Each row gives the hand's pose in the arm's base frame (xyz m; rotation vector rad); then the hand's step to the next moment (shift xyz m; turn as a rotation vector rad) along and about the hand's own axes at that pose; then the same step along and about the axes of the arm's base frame.
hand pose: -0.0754 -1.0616 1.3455 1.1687 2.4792 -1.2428
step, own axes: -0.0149 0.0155 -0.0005 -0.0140 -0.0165 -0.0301
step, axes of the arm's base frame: 0.0211 -0.0027 -0.0030 0.0046 0.0078 0.0359
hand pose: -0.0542 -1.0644 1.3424 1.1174 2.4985 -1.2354
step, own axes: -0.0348 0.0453 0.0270 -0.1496 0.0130 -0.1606
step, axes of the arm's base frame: 0.0502 -0.0217 -0.0316 0.1461 0.0390 0.1596
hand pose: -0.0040 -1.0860 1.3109 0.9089 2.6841 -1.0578
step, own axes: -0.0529 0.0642 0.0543 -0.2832 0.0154 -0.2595
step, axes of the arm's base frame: 0.0740 -0.0244 -0.0616 0.2666 0.0395 0.2741
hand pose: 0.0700 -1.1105 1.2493 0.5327 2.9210 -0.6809
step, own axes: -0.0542 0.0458 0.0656 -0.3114 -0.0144 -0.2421
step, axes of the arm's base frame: 0.0678 -0.0077 -0.0684 0.2826 -0.0021 0.2755
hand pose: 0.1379 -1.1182 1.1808 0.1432 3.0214 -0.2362
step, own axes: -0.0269 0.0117 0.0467 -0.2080 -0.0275 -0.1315
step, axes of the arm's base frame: 0.0325 0.0018 -0.0445 0.1900 -0.0238 0.1570
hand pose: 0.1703 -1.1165 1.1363 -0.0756 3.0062 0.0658
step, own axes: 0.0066 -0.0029 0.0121 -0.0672 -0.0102 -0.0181
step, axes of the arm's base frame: -0.0048 -0.0026 -0.0130 0.0647 -0.0079 0.0265
